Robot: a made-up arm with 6 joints.
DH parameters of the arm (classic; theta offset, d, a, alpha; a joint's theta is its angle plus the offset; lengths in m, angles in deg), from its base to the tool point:
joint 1: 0 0.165 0 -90
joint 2: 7.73 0 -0.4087 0
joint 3: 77.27 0 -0.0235 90
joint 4: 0 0.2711 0 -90
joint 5: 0 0 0.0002 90
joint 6: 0 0.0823 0 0
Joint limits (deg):
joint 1: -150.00..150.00
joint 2: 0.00..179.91
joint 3: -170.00..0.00
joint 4: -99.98..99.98
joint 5: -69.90..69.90
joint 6: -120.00..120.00
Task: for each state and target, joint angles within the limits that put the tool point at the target. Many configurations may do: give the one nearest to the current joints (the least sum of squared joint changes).
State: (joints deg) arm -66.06 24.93 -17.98 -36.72 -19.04 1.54
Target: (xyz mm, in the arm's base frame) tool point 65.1 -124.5 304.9
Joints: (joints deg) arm -67.45 67.56 -9.70 -36.73 -14.70 1.54
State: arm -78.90 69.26 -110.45 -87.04 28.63 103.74
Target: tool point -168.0 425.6 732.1
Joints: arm -73.43 29.89 -133.57 -89.80 28.66 103.74
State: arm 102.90 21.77 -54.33 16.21 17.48 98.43
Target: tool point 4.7 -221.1 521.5
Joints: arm 93.41 0.74 -54.58 17.41 19.98 98.43
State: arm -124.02 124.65 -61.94 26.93 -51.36 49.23
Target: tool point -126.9 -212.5 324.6
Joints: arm -114.00 85.44 -18.74 28.15 -49.63 49.23
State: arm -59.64 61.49 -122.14 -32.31 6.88 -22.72
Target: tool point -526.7 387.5 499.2
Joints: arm -36.91 5.11 -134.32 -32.84 8.28 -22.72
